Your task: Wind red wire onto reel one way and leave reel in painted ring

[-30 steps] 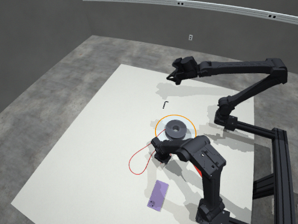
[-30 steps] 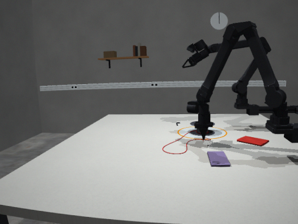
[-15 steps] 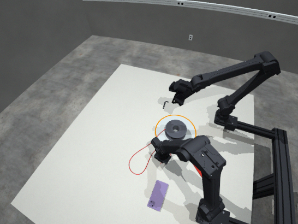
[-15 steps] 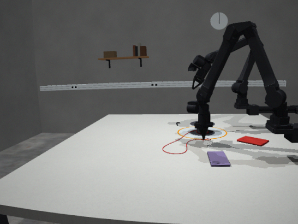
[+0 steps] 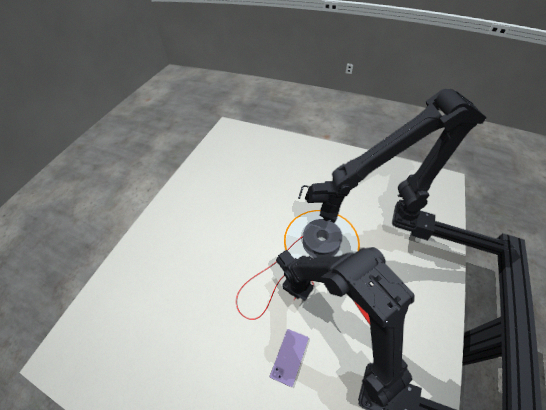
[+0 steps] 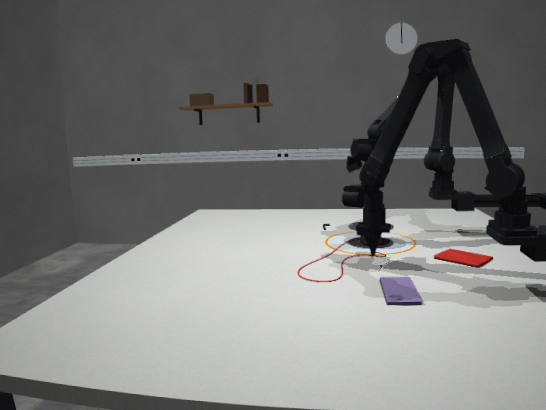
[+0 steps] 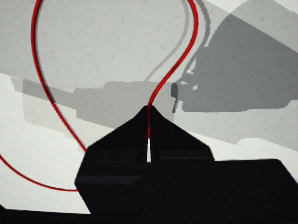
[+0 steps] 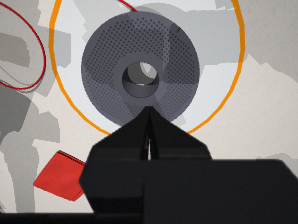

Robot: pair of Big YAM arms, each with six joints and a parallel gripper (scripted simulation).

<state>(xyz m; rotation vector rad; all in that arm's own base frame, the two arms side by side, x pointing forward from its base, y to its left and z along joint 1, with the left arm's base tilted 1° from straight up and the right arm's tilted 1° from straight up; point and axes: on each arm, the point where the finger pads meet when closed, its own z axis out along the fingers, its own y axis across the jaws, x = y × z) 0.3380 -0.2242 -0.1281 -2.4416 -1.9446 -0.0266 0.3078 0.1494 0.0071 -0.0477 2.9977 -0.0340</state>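
Observation:
My right gripper is now 14 cm above the dark grey reel and 1 cm to the right of it. The rest, counted from my right hand: orange painted ring (17 cm below); small black hex key (26 cm to the right, 17 cm below, 17 cm ahead).

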